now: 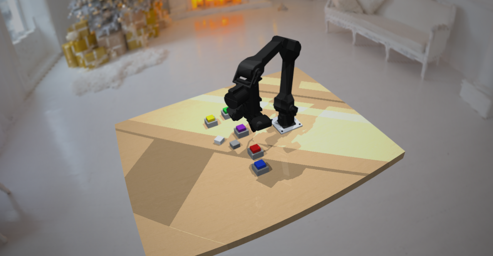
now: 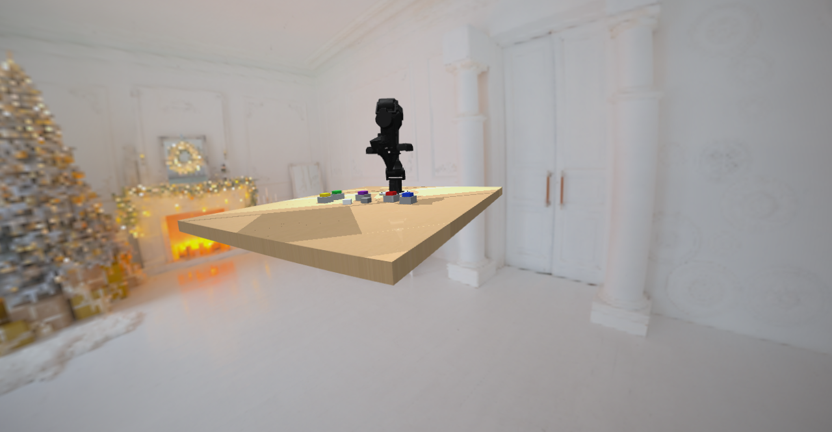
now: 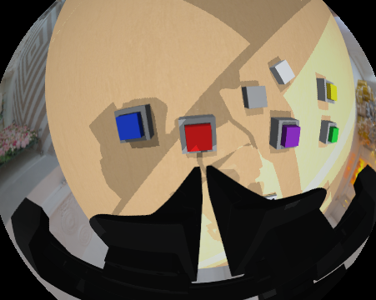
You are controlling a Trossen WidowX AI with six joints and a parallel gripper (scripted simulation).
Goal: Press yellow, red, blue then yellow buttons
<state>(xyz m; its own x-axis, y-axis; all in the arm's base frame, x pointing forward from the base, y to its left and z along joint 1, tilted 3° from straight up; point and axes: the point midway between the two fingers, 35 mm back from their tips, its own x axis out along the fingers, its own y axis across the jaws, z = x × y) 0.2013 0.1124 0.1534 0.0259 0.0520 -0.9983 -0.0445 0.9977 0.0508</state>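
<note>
My gripper tip is 90 mm to the right of the blue button, 90 mm above it and 20 mm short of it. Round my gripper tip: grey block 110 mm below, 90 mm to the right, 50 mm ahead; then red button 90 mm below; then purple button 150 mm to the right, 90 mm below.
</note>
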